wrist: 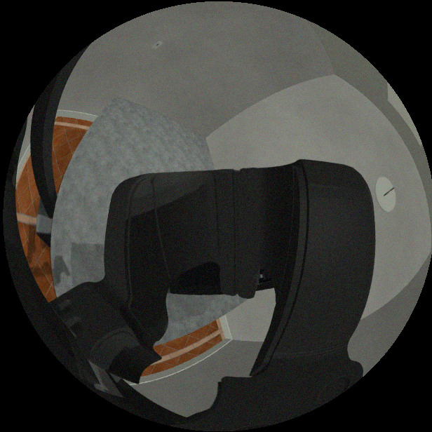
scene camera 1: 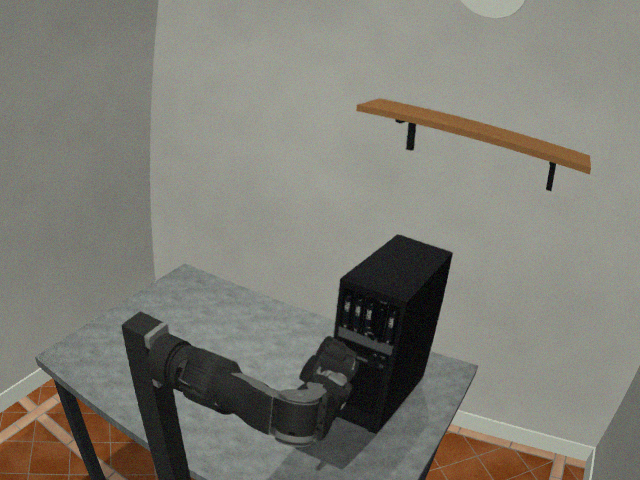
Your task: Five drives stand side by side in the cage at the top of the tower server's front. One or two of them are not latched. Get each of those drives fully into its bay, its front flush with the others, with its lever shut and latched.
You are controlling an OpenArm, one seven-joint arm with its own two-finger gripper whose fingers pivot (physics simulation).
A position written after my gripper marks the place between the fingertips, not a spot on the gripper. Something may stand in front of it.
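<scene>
A black tower server (scene camera 1: 409, 274), (wrist: 204, 279) is visible in both views, as is my gripper (scene camera 1: 334, 346), (wrist: 244, 235).
</scene>
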